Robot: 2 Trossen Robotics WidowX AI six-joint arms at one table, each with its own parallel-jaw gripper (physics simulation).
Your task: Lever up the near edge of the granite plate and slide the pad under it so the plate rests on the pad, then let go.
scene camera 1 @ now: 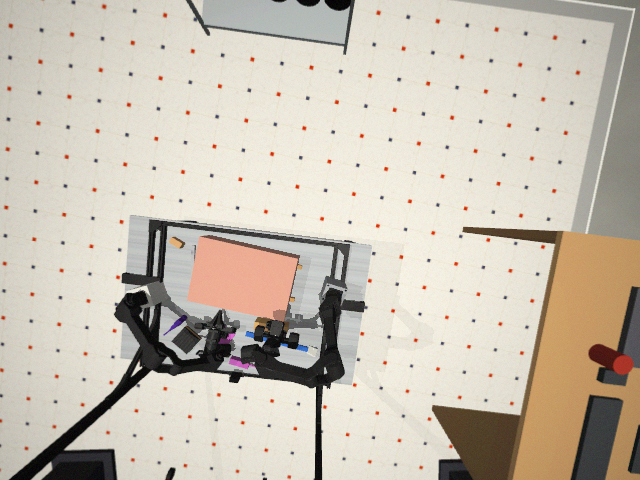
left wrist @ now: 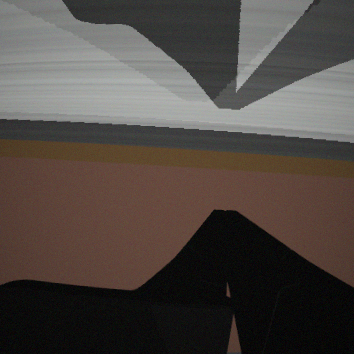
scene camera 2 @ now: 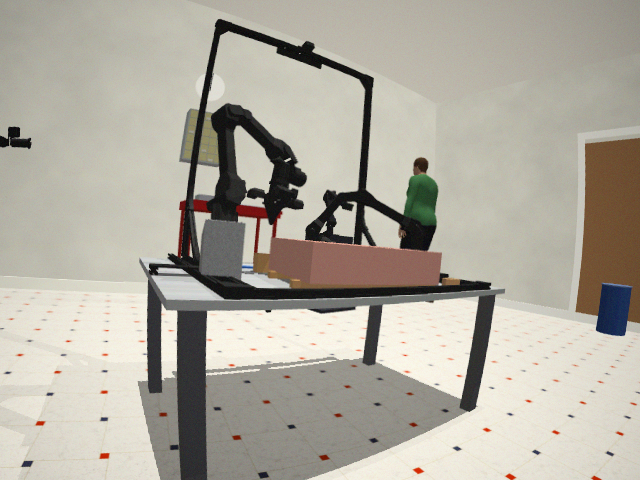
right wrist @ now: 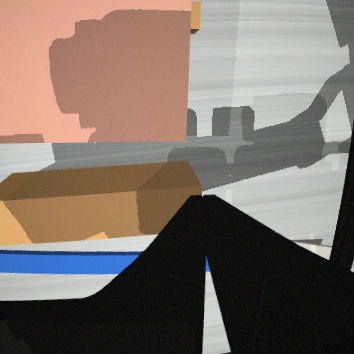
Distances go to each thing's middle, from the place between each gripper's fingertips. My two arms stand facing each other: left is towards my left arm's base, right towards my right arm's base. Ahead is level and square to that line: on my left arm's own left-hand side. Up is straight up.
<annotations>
The granite plate (scene camera 1: 227, 274) lies 17 cm ahead of my left hand, 14 cm to the right of it and 3 cm above it. From my left hand the other things lie so: blue bar (right wrist: 26, 261) (20 cm behind, 29 cm to the right, 3 cm below).
Now: the blue bar 15 cm below my right hand, 15 cm behind it and 3 cm to the left of it. Also, from my right hand: granite plate: 22 cm ahead, 18 cm to the left, 9 cm below.
</annotations>
